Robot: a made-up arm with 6 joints.
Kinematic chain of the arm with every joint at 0, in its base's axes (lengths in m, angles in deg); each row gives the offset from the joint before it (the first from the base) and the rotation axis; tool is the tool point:
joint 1: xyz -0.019 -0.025 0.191 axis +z
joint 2: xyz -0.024 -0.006 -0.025 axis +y
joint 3: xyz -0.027 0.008 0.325 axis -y
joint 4: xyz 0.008 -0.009 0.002 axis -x
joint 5: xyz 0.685 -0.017 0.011 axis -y
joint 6: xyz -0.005 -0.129 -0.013 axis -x
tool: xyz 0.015 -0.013 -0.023
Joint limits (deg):
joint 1: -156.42..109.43
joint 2: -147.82..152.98
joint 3: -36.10..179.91
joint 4: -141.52..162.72
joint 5: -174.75..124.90
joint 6: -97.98..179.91
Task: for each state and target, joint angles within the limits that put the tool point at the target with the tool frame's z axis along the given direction. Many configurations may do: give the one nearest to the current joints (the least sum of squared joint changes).
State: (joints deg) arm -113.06 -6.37 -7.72 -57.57 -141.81 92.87
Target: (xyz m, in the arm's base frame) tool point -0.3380 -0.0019 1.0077 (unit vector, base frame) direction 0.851 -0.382 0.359
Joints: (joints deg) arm -156.42 -17.10 41.35 -32.72 -174.59 103.63
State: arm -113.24 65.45 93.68 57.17 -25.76 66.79
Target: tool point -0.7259 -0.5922 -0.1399 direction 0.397 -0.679 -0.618
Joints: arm -134.10 86.48 44.70 55.05 -52.45 44.12
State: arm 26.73 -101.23 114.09 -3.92 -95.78 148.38
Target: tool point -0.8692 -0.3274 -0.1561 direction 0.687 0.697 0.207
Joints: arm 9.66 -66.44 151.25 -0.20 -112.95 145.05
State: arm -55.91 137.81 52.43 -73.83 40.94 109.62
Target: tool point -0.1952 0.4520 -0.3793 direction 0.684 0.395 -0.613
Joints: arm -79.77 152.87 5.74 -67.93 45.38 141.54
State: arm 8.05 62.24 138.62 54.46 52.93 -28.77
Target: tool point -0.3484 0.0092 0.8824 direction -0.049 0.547 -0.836
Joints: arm -16.46 52.95 179.65 73.78 39.14 -29.50
